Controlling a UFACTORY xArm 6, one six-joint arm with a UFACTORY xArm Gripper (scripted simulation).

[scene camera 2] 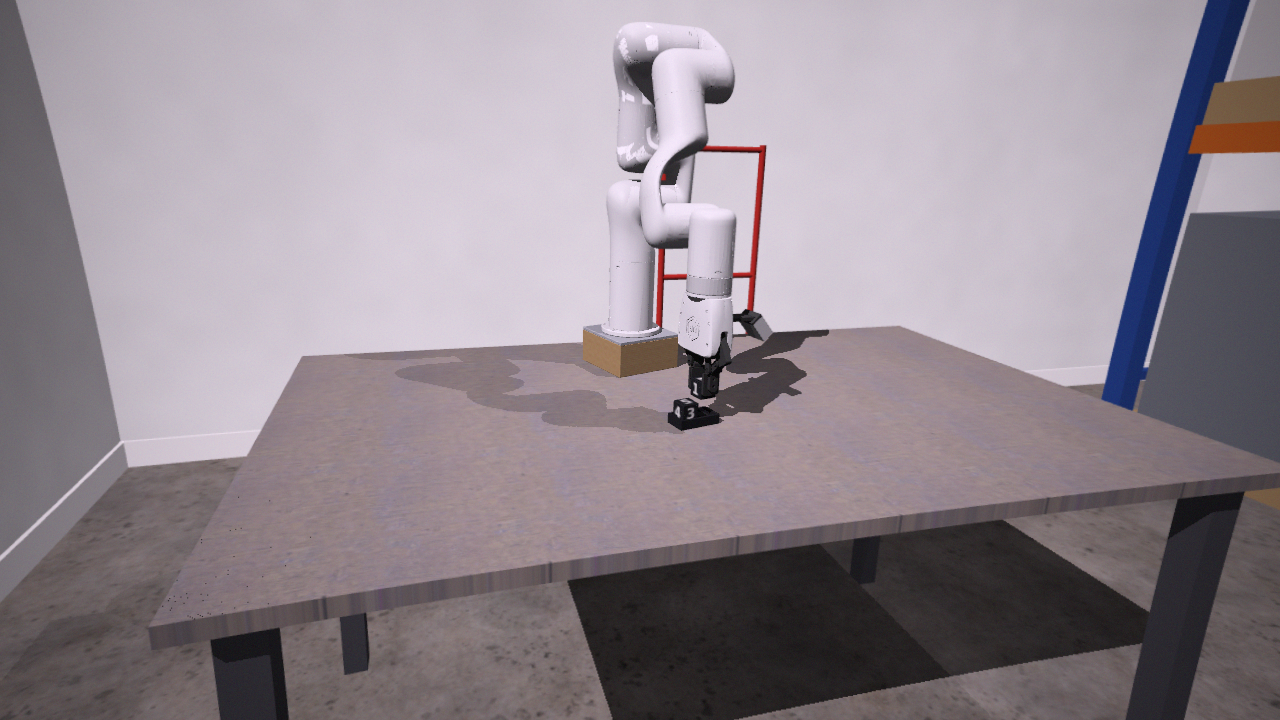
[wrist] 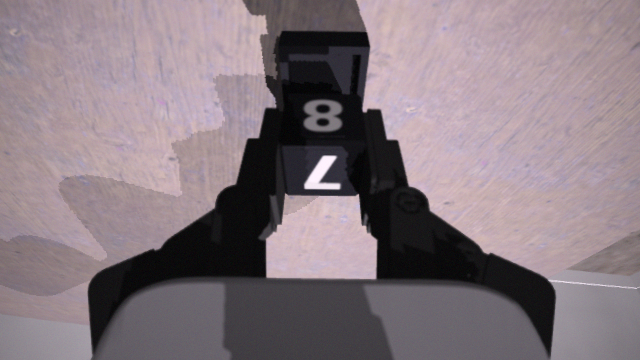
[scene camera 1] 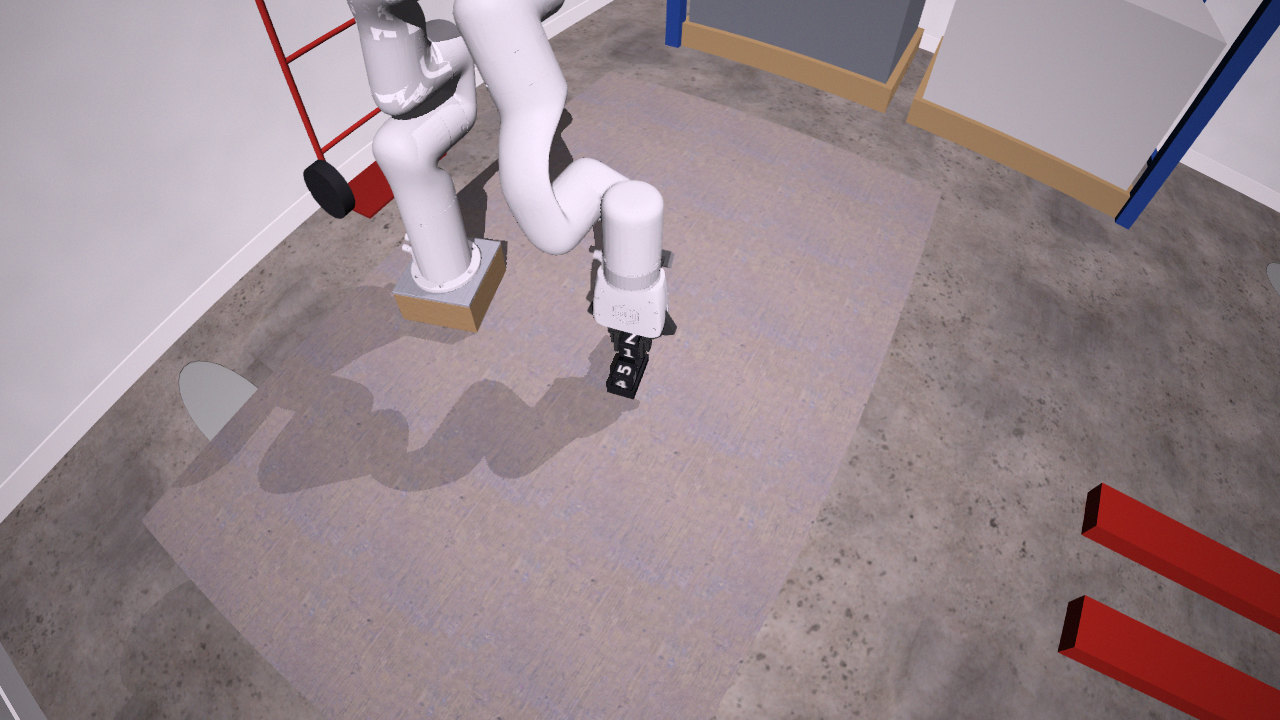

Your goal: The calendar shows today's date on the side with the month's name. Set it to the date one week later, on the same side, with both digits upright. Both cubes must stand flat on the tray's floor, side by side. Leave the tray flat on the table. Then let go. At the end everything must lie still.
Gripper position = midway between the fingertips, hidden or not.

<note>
I see my gripper (scene camera 2: 703,391), a black digit cube (wrist: 322,143) and a black tray (wrist: 311,62).
My gripper is seen too in the wrist view (wrist: 322,134) and in scene camera 1 (scene camera 1: 631,347).
</note>
